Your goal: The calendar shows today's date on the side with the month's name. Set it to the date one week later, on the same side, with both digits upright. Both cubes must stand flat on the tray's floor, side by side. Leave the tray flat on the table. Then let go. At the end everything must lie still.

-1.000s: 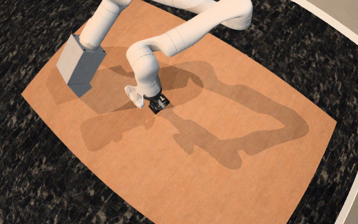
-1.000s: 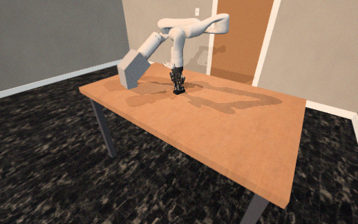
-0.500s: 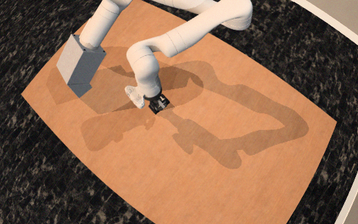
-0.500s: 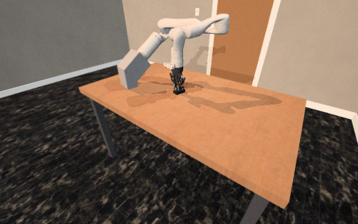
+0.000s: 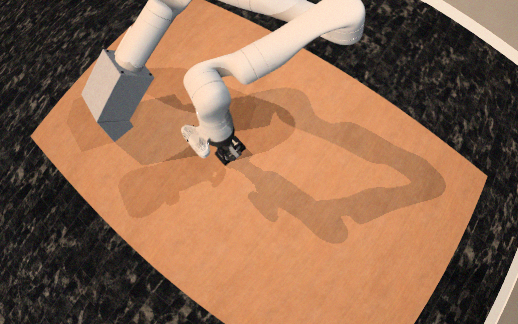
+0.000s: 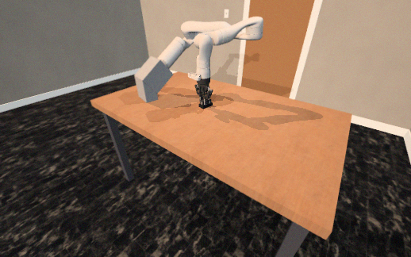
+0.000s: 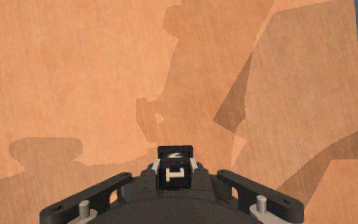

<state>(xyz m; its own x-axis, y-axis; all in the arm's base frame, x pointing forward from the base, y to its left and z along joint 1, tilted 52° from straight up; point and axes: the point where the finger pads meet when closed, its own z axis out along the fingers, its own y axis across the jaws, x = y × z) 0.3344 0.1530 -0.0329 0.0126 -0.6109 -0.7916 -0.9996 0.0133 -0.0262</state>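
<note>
My hand is 20 mm to the right of the black calendar tray and 30 mm above it.
</note>
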